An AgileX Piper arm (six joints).
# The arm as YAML. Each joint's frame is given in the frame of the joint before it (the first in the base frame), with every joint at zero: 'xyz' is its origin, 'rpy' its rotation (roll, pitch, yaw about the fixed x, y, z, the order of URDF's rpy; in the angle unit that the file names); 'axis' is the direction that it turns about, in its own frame. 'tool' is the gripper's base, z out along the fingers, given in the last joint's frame.
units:
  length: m
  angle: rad
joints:
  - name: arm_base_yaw
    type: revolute
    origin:
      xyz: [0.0, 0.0, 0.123]
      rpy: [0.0, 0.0, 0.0]
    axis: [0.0, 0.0, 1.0]
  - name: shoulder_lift
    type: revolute
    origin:
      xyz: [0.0, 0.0, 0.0]
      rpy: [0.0, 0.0, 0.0]
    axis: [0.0, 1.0, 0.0]
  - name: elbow
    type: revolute
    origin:
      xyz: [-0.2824, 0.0, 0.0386]
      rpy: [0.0, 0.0, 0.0]
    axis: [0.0, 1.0, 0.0]
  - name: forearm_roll
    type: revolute
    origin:
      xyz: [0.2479, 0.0, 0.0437]
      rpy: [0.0, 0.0, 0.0]
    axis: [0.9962, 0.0, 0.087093]
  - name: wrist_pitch
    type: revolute
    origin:
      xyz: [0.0, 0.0, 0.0]
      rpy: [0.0, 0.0, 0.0]
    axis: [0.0, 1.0, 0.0]
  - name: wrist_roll
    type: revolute
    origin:
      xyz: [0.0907, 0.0, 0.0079]
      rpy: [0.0, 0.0, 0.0]
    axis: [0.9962, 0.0, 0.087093]
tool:
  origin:
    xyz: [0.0, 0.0, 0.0]
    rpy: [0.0, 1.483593, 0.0]
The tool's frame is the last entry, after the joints.
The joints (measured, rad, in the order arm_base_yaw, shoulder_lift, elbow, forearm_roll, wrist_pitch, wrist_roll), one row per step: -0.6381, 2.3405, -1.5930, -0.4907, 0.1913, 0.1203; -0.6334, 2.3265, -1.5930, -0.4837, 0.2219, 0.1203; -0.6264, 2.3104, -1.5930, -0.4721, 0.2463, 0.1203; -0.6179, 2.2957, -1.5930, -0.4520, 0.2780, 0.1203; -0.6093, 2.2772, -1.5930, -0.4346, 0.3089, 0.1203; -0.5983, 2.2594, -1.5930, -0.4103, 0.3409, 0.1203; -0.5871, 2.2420, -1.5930, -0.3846, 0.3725, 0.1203; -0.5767, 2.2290, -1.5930, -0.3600, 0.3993, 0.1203; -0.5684, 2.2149, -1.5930, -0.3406, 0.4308, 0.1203; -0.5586, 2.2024, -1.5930, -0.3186, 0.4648, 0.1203; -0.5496, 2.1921, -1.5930, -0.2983, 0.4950, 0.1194; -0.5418, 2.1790, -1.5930, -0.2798, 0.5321, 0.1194; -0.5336, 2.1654, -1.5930, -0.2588, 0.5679, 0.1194; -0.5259, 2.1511, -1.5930, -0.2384, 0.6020, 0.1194; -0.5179, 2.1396, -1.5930, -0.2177, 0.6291, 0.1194; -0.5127, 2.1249, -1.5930, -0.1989, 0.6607, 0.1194; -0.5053, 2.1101, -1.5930, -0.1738, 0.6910, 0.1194
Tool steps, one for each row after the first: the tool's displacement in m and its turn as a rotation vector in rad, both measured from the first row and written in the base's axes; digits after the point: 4 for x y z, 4 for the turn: -0.0006, 0.0019, 0.0053, 0.0052, 0.0124, -0.0109; 0.0000, 0.0048, 0.0120, 0.0107, 0.0153, -0.0198; 0.0004, 0.0086, 0.0175, 0.0252, 0.0218, -0.0345; 0.0008, 0.0126, 0.0248, 0.0362, 0.0256, -0.0466; 0.0018, 0.0179, 0.0317, 0.0535, 0.0278, -0.0598; 0.0027, 0.0235, 0.0384, 0.0726, 0.0294, -0.0725; 0.0037, 0.0288, 0.0431, 0.0925, 0.0311, -0.0832; 0.0036, 0.0334, 0.0482, 0.1100, 0.0383, -0.0942; 0.0037, 0.0387, 0.0523, 0.1317, 0.0482, -0.1051; 0.0038, 0.0438, 0.0556, 0.1519, 0.0579, -0.1135; 0.0030, 0.0486, 0.0599, 0.1725, 0.0717, -0.1243; 0.0023, 0.0537, 0.0645, 0.1950, 0.0831, -0.1345; 0.0014, 0.0588, 0.0695, 0.2165, 0.0926, -0.1437; 0.0013, 0.0639, 0.0735, 0.2375, 0.0985, -0.1500; -0.0002, 0.0680, 0.0788, 0.2576, 0.1061, -0.1588; -0.0009, 0.0735, 0.0842, 0.2828, 0.1102, -0.1662
